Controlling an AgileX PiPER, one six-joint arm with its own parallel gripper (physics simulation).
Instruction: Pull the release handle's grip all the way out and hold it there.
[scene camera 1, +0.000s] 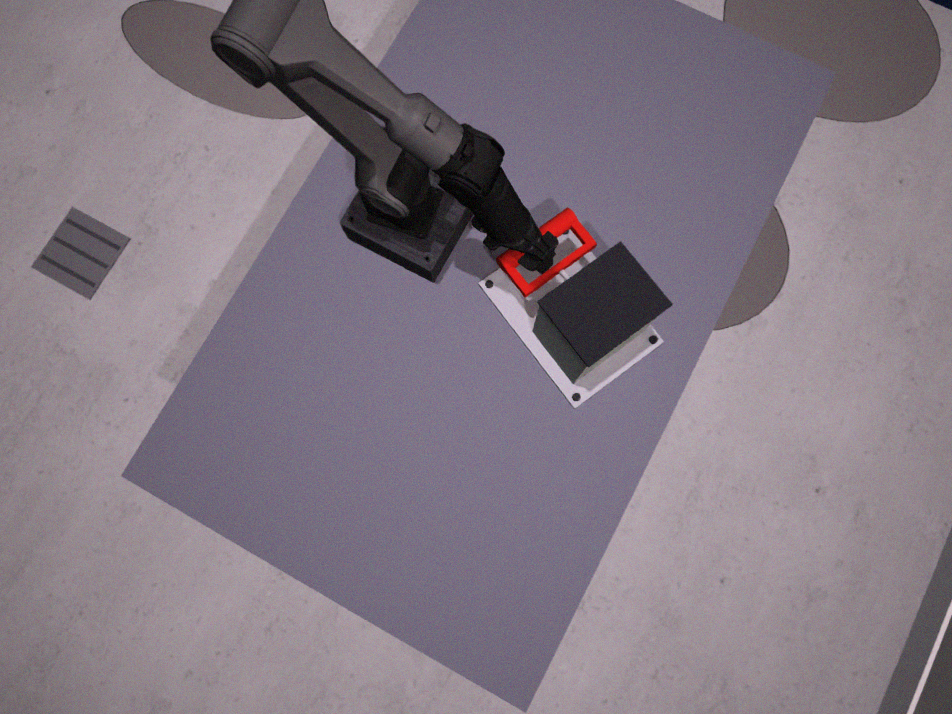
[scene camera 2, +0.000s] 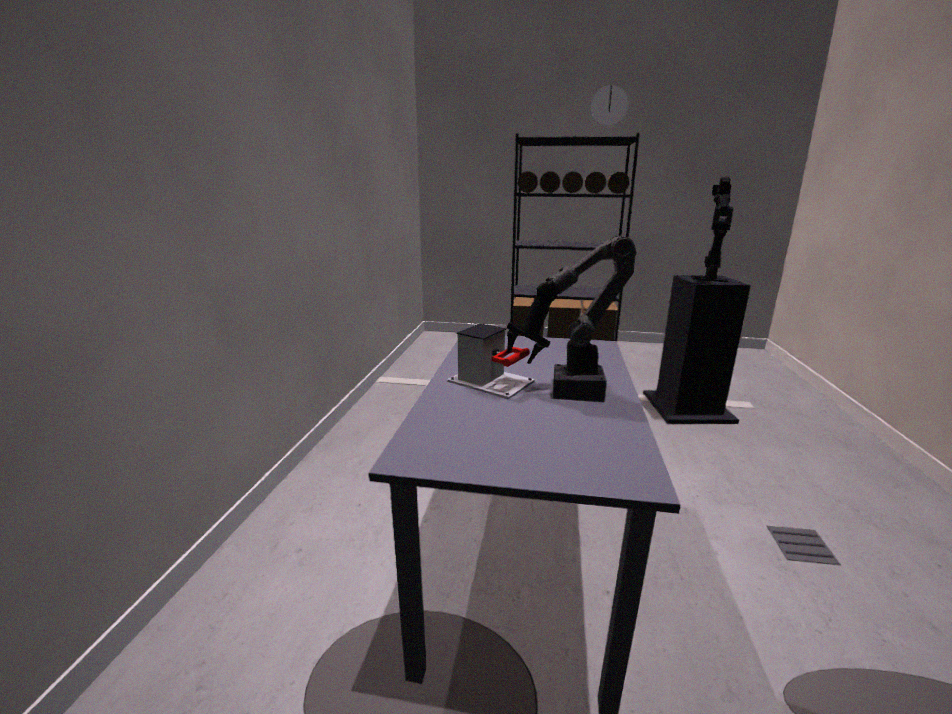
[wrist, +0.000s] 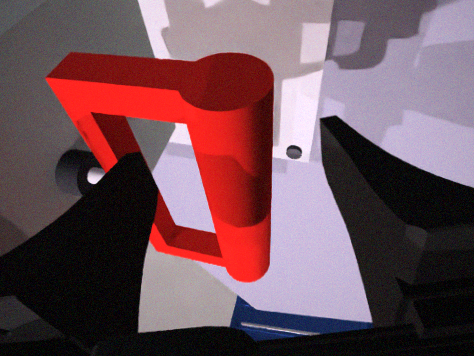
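The release handle (scene camera 1: 569, 259) (scene camera 2: 507, 359) (wrist: 235, 175) is a red rectangular frame with a thick round grip bar on the side away from a grey box with a dark top (scene camera 1: 603, 303) (scene camera 2: 480, 357). A pale rod enters a dark collar (wrist: 70, 170) on the box. The box stands on a white base plate (scene camera 1: 525, 326) (scene camera 2: 499, 390) (wrist: 300, 115). My gripper (scene camera 1: 538, 259) (scene camera 2: 519, 355) (wrist: 232, 155) is open, its fingers on either side of the grip bar with gaps to both. In the wrist view the left fingertip overlaps the frame's box-side bar; fingertip depth is hard to judge.
My arm's base (scene camera 1: 407, 238) (scene camera 2: 579, 382) stands on the purple-grey table (scene camera 1: 384, 461) (scene camera 2: 530, 453), close to the handle. Another arm stands on a black pedestal (scene camera 2: 695, 345) beyond the table, and a shelf rack (scene camera 2: 576, 140) stands at the back wall. A blue object (wrist: 280, 317) shows low in the wrist view.
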